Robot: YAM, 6 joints.
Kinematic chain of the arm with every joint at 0, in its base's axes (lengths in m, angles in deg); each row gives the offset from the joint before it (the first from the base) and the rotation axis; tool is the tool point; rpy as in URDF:
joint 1: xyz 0 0 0.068 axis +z
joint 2: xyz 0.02 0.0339 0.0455 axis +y
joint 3: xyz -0.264 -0.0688 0 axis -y
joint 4: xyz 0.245 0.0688 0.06 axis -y
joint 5: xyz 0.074 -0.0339 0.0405 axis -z
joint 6: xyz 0.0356 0 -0.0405 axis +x
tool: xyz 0 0 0 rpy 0 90 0
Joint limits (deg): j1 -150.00..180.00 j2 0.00..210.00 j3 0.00..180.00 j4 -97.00..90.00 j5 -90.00..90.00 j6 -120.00..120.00
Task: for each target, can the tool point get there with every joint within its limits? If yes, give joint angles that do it. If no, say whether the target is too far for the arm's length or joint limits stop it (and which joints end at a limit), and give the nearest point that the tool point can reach.
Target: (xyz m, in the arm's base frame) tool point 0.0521 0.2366 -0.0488
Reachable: yes | joints 83.63 137.18 30.27 41.47 45.72 20.00
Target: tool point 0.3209 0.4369 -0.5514
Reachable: no: too far | nearest point 0.2505 0.3411 -0.3355 | short by 0.247 m
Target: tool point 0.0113 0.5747 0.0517
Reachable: yes | joints 85.90 173.38 157.88 -49.39 -56.91 -0.61
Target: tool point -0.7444 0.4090 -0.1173
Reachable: no: too far | nearest point -0.5460 0.3000 -0.0543 | short by 0.235 m
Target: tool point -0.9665 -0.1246 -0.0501
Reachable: no: too far | nearest point -0.6349 -0.0114 0.0072 | short by 0.355 m
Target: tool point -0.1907 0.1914 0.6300
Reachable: yes | joints 128.34 93.54 125.23 21.31 -60.16 27.38
